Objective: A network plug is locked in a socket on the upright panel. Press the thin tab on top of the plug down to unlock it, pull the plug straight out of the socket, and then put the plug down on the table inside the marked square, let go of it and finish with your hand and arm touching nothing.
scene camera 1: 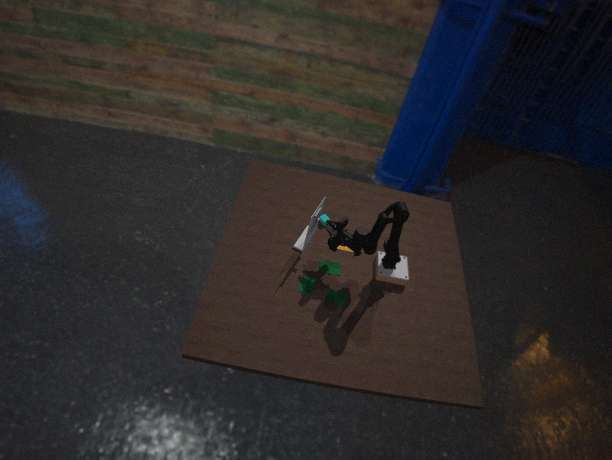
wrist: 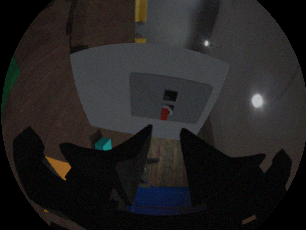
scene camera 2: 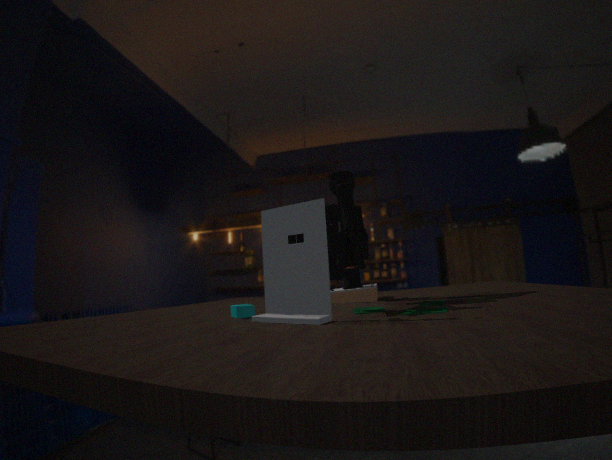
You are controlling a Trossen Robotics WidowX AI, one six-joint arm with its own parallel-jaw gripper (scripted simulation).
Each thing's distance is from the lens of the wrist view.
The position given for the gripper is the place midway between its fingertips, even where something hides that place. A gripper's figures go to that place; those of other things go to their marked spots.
gripper (wrist: 166, 130): 0.10 m
grey upright panel (wrist: 122, 87): 0.14 m
